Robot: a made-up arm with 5 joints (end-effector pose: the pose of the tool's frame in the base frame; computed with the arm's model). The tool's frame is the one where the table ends. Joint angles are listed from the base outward.
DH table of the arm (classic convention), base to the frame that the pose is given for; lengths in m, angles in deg. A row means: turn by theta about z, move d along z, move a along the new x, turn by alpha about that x. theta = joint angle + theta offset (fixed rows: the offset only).
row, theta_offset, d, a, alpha
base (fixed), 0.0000, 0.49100, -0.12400, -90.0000
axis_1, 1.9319, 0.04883, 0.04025, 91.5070
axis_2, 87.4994, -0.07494, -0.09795, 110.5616
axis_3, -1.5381, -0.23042, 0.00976, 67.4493
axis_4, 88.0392, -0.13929, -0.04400, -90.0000
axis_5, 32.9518, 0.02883, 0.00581, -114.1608
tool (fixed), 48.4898, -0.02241, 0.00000, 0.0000
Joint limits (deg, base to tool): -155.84..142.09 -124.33..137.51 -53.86..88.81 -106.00..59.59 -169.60..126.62
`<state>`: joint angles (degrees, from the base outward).
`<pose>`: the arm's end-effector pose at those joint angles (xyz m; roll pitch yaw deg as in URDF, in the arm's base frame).
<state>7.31 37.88 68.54 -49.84 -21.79</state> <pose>-0.1565 -0.2746 0.5142 -0.72 -53.55 88.03</pose>
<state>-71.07 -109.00 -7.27 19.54 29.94</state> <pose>-0.2486 0.3174 0.5813 5.54 -23.30 -105.96</pose>
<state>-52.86 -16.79 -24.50 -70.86 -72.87</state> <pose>-0.3396 0.0226 0.4410 -62.34 65.50 45.59</pose>
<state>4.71 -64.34 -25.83 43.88 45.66</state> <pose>-0.2163 0.2715 0.6435 -106.08 -19.02 -26.00</pose>
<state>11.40 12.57 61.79 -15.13 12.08</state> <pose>-0.2906 -0.2092 0.5779 11.53 -37.81 11.67</pose>
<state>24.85 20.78 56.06 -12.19 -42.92</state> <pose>-0.2443 -0.2278 0.6067 43.68 -4.95 56.39</pose>
